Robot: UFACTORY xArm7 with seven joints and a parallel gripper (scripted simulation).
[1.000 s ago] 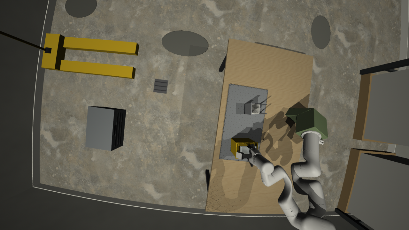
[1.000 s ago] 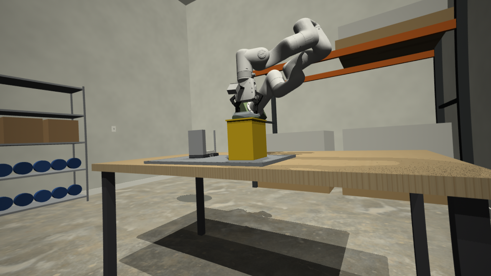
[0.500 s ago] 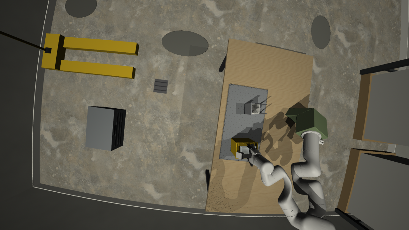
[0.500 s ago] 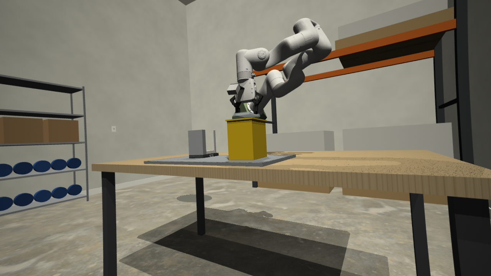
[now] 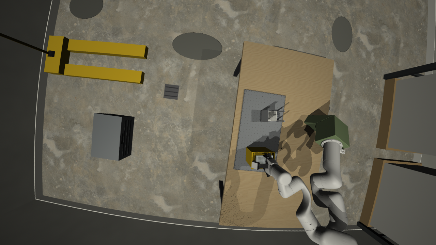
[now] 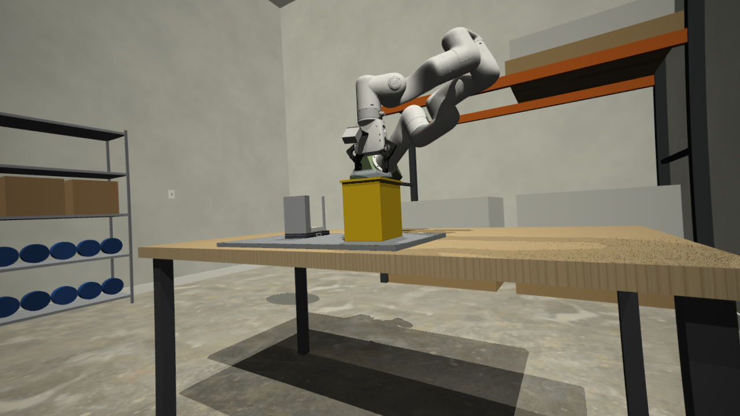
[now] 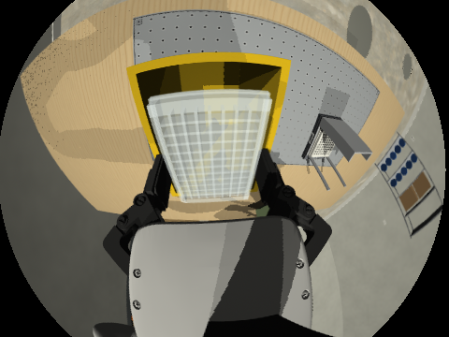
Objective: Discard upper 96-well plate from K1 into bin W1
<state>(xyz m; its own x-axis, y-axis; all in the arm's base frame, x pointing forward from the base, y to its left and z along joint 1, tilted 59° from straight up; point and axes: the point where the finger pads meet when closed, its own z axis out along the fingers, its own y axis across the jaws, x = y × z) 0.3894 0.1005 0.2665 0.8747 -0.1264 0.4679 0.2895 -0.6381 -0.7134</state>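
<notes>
The yellow plastics bin W1 lies 12 cm below my hand.
</notes>
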